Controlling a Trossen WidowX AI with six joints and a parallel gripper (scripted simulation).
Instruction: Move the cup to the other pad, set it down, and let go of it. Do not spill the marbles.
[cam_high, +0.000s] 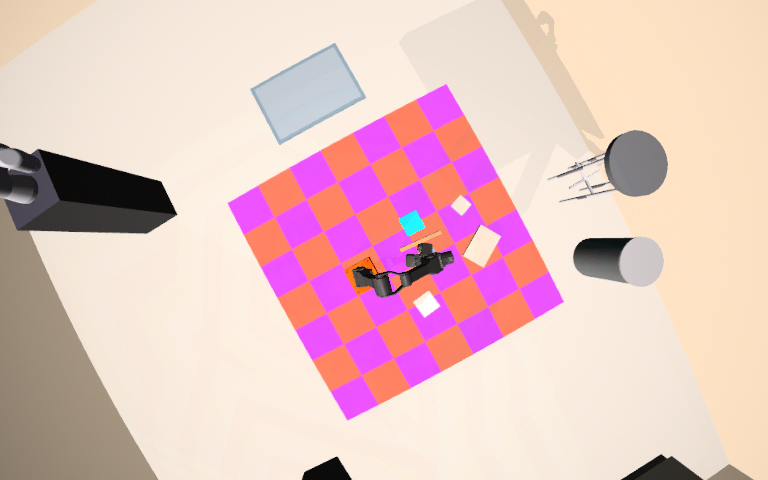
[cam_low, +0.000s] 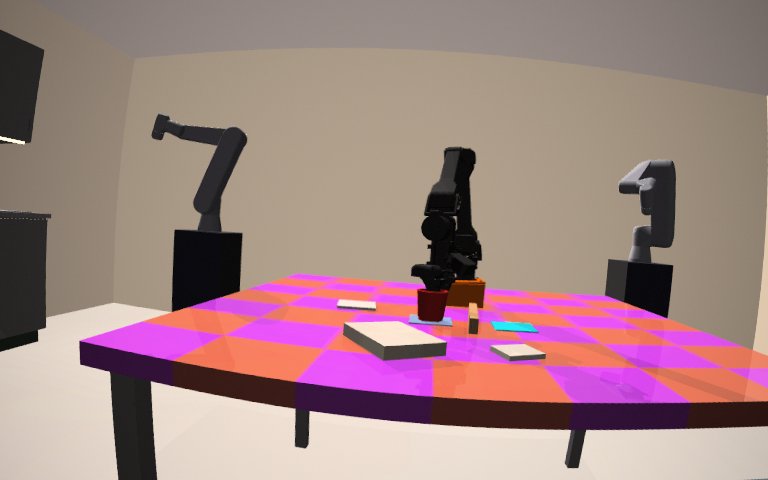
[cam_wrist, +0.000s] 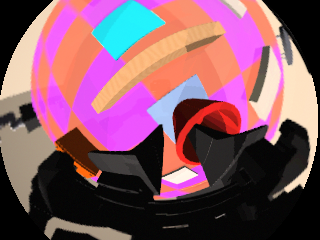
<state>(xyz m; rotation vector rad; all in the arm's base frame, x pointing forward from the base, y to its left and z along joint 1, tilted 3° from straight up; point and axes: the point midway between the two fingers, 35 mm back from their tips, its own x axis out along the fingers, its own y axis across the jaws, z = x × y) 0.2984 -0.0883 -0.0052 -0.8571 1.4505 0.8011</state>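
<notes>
My gripper tip is 40 mm short of the cyan pad, 180 mm to the right of it and 40 mm above it. From my gripper tip the other things lie so: red cup 30 mm ahead, 20 mm to the right; beige slab 290 mm ahead, 90 mm to the right, 20 mm below; wooden stick 30 mm ahead, 80 mm to the left, 30 mm below.
</notes>
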